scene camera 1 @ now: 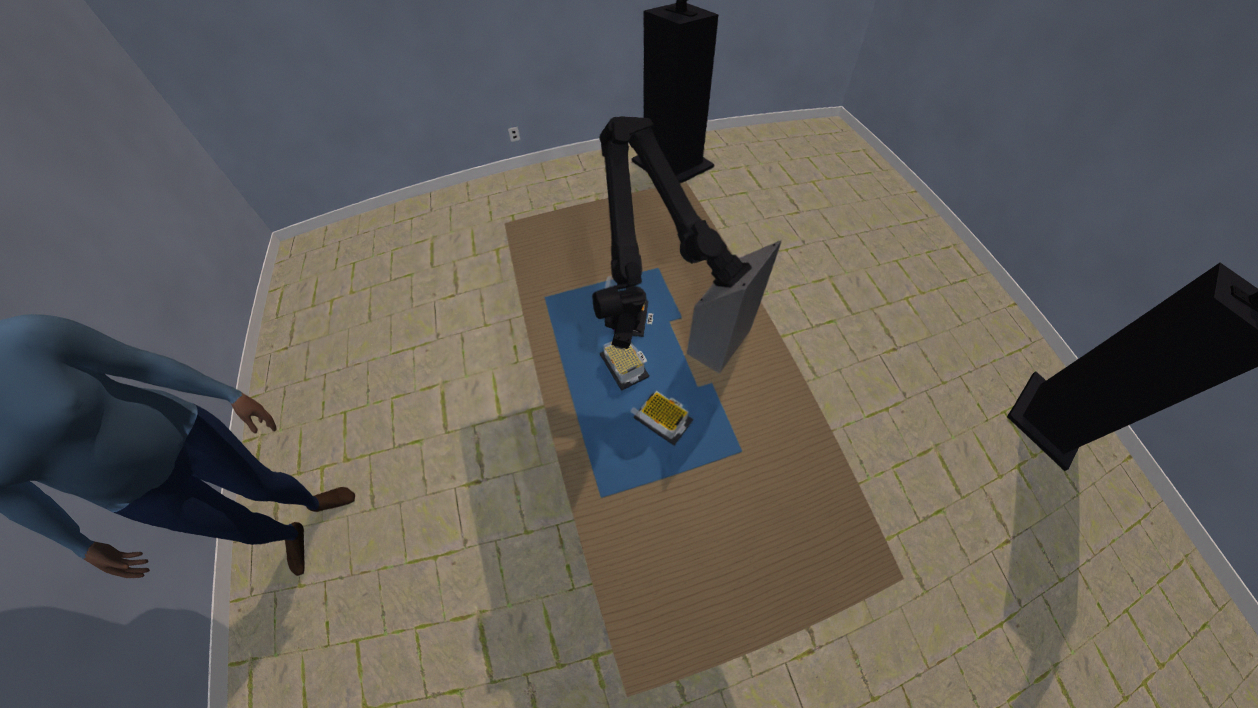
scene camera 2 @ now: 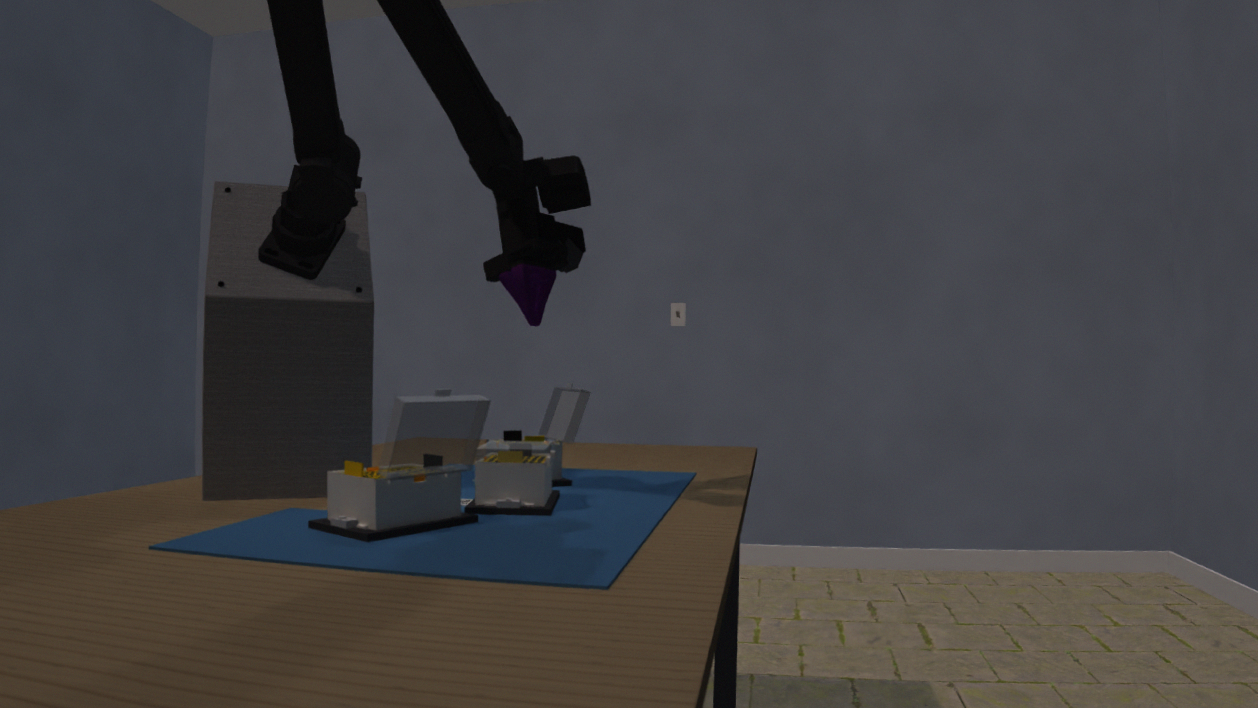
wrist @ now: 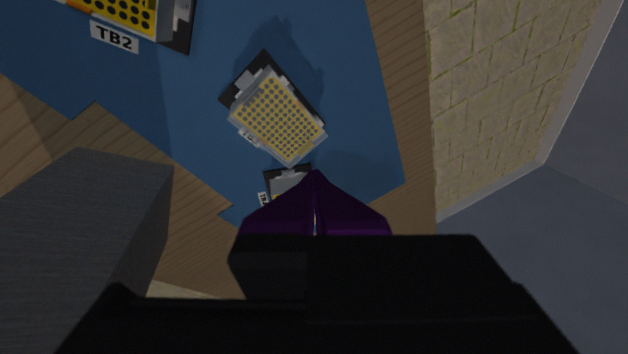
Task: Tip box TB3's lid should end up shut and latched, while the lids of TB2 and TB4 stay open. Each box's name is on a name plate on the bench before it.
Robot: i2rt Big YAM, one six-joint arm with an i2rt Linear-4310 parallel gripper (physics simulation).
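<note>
I can see my gripper [scene camera 2: 535, 325] [wrist: 314, 177], and there's a blue mat [wrist: 170, 99] as well.
</note>
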